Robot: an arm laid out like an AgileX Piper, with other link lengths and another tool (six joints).
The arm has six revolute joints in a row. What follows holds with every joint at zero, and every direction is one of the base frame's. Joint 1 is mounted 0.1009 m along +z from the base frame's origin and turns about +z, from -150 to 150 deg. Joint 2 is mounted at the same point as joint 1 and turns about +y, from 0 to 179.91 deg. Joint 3 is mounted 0.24 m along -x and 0.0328 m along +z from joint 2 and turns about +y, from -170 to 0 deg. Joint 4 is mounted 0.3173 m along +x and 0.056 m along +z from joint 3 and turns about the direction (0.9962, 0, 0.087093), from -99.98 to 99.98 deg. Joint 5 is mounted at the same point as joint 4 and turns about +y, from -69.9 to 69.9 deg. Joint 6 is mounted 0.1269 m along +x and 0.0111 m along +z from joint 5 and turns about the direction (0.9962, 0, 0.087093), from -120 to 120 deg. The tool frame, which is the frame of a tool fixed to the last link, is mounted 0.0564 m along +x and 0.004 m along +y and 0.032 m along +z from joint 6; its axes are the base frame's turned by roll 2.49, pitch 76.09 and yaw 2.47 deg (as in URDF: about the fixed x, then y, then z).
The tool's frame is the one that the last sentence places.
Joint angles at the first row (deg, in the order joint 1, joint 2, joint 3, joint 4, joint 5, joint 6):
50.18 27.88 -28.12 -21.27 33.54 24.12
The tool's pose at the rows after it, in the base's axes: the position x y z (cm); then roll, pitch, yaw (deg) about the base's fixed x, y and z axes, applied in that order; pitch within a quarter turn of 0, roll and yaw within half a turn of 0:
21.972 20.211 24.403 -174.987 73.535 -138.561
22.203 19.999 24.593 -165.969 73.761 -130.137
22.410 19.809 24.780 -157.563 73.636 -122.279
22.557 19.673 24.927 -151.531 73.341 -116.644
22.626 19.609 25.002 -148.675 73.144 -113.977
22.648 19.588 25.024 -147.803 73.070 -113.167
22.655 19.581 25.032 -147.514 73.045 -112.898
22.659 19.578 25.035 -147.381 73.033 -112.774
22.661 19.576 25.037 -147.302 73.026 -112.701
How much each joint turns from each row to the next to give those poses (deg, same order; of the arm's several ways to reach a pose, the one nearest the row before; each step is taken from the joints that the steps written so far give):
0.00 0.01 0.00 -2.46 -0.03 0.02
0.00 -0.01 0.00 -2.56 -0.02 0.01
0.00 0.01 0.00 -2.39 -0.03 0.02
0.00 0.00 0.00 -1.74 -0.02 -0.01
0.01 -0.01 0.00 -0.85 -0.01 0.01
-0.01 0.00 0.00 -0.27 0.00 -0.01
0.00 0.00 0.00 -0.08 0.00 0.00
0.00 0.00 0.00 -0.04 -0.01 0.00
0.00 0.00 0.00 -0.02 0.00 0.00

